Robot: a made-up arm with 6 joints.
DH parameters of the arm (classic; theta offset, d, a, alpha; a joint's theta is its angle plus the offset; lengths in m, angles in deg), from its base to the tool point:
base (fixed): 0 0 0 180
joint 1: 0 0.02 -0.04 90
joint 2: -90 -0.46 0.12 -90
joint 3: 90 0.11 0.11 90
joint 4: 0 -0.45 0.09 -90
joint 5: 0 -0.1 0.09 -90
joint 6: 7.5 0 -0.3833 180
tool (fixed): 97.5 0.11 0 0
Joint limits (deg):
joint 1: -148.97..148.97
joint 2: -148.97..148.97
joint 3: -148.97..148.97
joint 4: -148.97..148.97
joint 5: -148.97..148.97
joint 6: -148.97..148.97
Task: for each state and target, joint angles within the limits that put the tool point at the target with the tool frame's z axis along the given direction. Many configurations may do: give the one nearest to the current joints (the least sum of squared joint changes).
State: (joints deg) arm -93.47 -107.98 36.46 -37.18 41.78 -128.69
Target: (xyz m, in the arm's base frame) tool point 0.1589 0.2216 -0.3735 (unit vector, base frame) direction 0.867 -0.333 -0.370
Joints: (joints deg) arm -87.35 -109.69 48.87 -41.90 21.97 -105.51
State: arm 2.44 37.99 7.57 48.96 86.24 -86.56
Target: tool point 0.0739 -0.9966 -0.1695 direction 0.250 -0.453 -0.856
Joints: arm -26.02 73.23 15.10 56.05 94.58 -64.67
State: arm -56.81 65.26 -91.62 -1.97 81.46 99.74
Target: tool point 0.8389 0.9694 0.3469 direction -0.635 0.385 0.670
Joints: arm -108.23 45.66 -109.80 -4.92 80.86 134.01
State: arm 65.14 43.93 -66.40 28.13 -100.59 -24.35
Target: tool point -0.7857 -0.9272 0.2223 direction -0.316 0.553 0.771
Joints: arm 63.65 61.46 -93.72 78.91 -91.45 -40.64
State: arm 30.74 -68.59 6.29 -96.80 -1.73 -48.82
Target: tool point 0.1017 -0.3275 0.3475 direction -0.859 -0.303 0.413
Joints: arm 38.81 -77.39 38.85 -130.30 -23.02 -35.42
